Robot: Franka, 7 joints.
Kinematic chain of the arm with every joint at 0, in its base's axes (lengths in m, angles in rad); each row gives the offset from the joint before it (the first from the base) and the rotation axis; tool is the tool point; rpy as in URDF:
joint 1: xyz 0 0 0.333 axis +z
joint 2: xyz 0 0 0 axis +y
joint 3: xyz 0 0 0.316 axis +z
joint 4: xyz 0.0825 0 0 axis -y
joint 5: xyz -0.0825 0 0.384 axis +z
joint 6: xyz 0 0 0 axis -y
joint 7: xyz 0.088 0 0 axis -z
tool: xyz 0 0 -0.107 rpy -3.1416 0 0
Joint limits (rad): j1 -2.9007..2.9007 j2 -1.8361..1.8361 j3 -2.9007..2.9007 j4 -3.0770..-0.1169 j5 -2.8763..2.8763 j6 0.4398..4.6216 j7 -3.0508..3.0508
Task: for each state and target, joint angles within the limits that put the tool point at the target. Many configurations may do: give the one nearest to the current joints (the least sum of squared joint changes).
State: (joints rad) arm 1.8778 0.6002 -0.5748 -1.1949 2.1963 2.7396 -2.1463
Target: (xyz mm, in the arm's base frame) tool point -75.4 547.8 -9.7
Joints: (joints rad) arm 2.0540 1.0111 -0.2572 -1.7819 2.2597 2.8114 -2.1463
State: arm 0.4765 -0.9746 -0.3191 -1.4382 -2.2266 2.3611 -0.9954
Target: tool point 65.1 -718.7 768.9
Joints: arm 1.2521 -1.3253 -0.7734 -0.8082 -2.2755 2.2397 -0.9954
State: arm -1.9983 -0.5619 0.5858 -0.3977 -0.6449 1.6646 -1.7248
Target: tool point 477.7 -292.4 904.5
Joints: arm -2.8380 -0.8432 1.2406 -0.8869 -0.5542 1.9503 -1.7248
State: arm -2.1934 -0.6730 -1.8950 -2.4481 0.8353 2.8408 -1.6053
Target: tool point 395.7 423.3 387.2
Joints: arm -2.8552 -0.1549 -2.4907 -2.1975 0.8757 3.0480 -1.6053
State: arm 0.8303 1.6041 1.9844 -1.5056 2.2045 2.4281 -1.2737
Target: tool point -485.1 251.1 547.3
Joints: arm 1.2719 1.4457 1.9424 -2.0901 2.2135 2.5288 -1.2737
